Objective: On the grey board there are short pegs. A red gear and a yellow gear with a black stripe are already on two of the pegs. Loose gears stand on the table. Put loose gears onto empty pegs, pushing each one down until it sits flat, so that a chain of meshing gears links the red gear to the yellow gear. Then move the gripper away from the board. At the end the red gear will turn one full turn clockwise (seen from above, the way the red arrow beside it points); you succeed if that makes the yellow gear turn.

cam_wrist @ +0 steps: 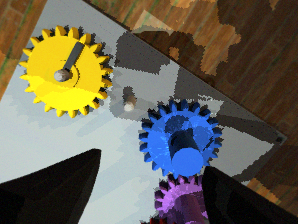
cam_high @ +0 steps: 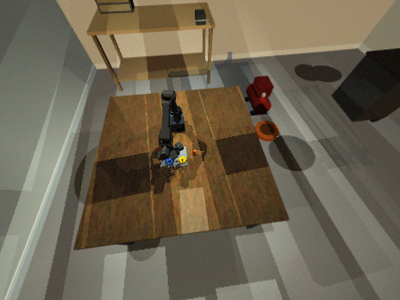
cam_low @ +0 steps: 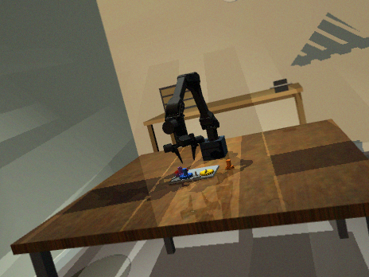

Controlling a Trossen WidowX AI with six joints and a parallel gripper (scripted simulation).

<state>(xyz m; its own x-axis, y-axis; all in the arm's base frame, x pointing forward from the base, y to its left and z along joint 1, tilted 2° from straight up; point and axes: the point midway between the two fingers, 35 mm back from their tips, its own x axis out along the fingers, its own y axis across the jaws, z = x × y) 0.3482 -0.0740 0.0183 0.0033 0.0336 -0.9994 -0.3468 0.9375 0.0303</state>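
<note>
Right now my gripper tip is 30 mm to the left of the blue gear and 50 mm above it. Also, from my gripper tip: purple gear 40 mm behind, 60 mm to the right, 50 mm below; yellow gear 70 mm to the left, 60 mm below; red gear 100 mm behind, 70 mm to the right, 60 mm below.
</note>
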